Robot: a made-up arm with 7 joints.
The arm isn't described. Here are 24 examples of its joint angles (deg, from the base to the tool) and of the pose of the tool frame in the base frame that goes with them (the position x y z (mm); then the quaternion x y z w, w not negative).
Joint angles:
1: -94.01 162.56 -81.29 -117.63 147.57 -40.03 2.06
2: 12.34 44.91 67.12 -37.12 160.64 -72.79 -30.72
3: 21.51 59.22 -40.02 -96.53 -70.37 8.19 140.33
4: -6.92 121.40 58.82 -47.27 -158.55 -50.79 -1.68
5: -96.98 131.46 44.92 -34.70 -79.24 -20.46 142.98
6: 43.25 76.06 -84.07 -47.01 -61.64 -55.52 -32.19
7: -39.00 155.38 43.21 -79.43 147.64 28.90 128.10
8: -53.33 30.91 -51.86 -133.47 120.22 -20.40 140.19
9: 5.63 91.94 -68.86 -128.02 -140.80 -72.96 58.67
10: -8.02 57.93 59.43 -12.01 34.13 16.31 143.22
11: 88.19 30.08 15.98 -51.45 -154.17 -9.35 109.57
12: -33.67 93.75 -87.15 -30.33 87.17 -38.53 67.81
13: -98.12 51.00 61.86 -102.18 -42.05 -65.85 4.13
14: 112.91 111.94 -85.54 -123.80 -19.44 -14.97 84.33
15: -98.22 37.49 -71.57 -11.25 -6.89 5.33 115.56
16: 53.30 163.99 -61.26 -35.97 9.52 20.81 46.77
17: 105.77 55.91 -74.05 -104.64 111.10 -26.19 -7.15
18: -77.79 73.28 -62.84 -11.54 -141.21 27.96 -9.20
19: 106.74 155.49 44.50 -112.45 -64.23 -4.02 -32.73
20: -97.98 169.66 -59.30 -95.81 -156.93 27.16 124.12
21: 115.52 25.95 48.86 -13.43 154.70 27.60 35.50
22: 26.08 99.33 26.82 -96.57 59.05 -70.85 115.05
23: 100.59 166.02 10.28 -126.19 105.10 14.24 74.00
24: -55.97 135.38 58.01 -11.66 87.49 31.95 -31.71
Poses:
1: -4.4 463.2 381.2 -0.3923 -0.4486 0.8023 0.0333
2: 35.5 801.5 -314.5 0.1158 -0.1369 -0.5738 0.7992
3: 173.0 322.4 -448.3 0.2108 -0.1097 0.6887 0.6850
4: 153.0 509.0 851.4 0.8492 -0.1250 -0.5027 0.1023
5: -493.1 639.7 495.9 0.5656 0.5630 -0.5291 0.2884
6: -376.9 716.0 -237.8 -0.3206 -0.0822 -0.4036 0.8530
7: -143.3 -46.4 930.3 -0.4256 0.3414 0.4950 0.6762
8: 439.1 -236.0 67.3 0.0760 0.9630 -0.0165 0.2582
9: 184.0 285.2 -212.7 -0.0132 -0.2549 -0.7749 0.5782
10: 151.3 801.6 -281.6 0.6165 -0.3498 -0.5062 0.4912
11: -735.3 344.8 -121.8 0.7693 0.1123 -0.0082 0.6288
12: 257.5 858.5 98.5 0.0317 -0.3773 0.8911 0.2503
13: 172.9 523.3 599.6 0.1459 0.6608 -0.0896 0.7307
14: -368.1 301.4 335.6 0.4507 0.7813 0.1597 0.4012
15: 875.0 165.0 390.3 -0.1276 -0.3987 0.8153 0.4000
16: 594.6 508.3 613.8 -0.8483 0.4272 0.2979 0.0956
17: -606.4 -115.3 155.1 0.5497 0.6059 0.5659 0.1022
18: 590.4 650.0 339.9 -0.6271 0.1990 0.7082 0.2560
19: 469.9 172.1 -291.7 -0.2772 -0.6558 -0.6949 0.1010
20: -284.2 475.5 547.7 -0.6320 0.7048 0.1488 0.2857
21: -819.1 53.4 471.2 0.1165 0.2344 -0.6115 0.7467
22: 459.2 563.7 235.9 -0.5773 -0.0056 0.4030 0.7101
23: 241.6 254.8 -286.4 0.7182 0.3763 0.4359 0.3907
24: -282.8 647.1 688.4 0.3332 0.5453 -0.7597 0.1205
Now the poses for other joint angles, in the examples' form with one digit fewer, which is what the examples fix.
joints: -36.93 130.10 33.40 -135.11 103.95 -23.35 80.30
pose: 124 -2 607 -0.420 -0.238 0.239 0.842
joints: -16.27 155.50 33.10 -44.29 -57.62 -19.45 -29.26
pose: 19 140 1041 -0.706 0.381 0.429 0.416
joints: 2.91 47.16 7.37 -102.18 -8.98 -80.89 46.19
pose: 505 431 -176 -0.514 -0.651 0.218 0.515
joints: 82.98 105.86 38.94 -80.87 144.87 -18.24 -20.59
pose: 297 699 -5 0.260 -0.306 0.866 0.297
